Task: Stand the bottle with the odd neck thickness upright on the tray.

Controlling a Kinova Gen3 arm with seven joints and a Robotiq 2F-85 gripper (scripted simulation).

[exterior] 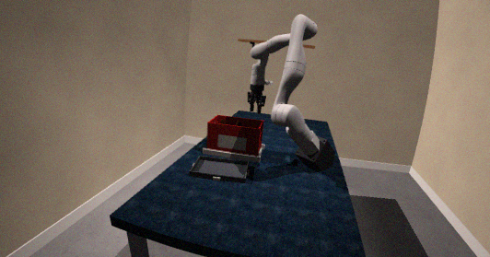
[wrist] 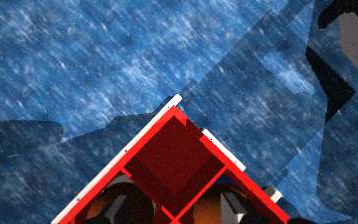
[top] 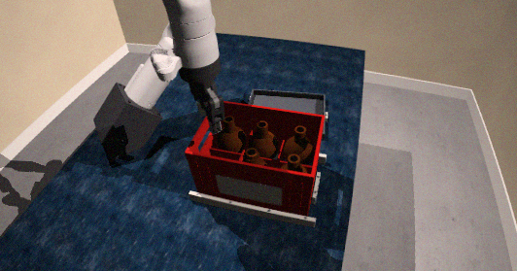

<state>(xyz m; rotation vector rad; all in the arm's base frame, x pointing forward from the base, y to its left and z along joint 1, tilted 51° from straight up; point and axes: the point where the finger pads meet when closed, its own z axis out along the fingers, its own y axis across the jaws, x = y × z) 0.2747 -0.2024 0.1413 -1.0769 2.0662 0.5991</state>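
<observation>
The crate is 70 mm ahead of my hand, 70 mm to the left of it and 160 mm below it. From my hand the other things lie so: grey tray (20 mm behind, 330 mm to the left, 230 mm below).
</observation>
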